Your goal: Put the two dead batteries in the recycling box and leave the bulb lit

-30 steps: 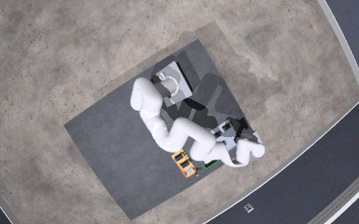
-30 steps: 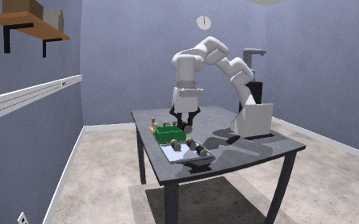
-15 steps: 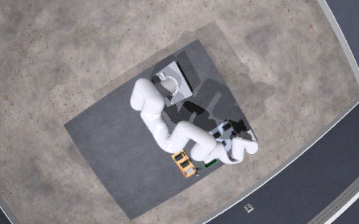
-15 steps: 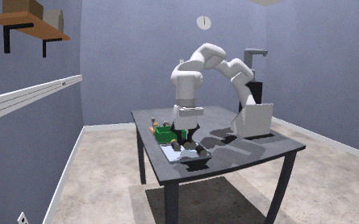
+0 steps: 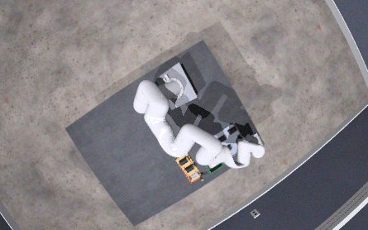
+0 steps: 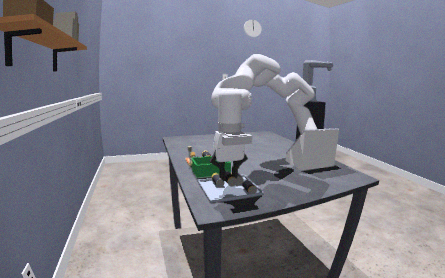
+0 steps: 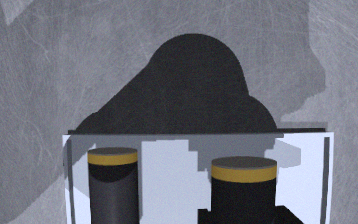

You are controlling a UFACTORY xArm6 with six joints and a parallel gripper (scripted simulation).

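The grey tray lies 80 mm below my hand, 40 mm to the right of it and 20 mm behind it. Also, from my hand: green recycling box: 220 mm to the right, 60 mm below.
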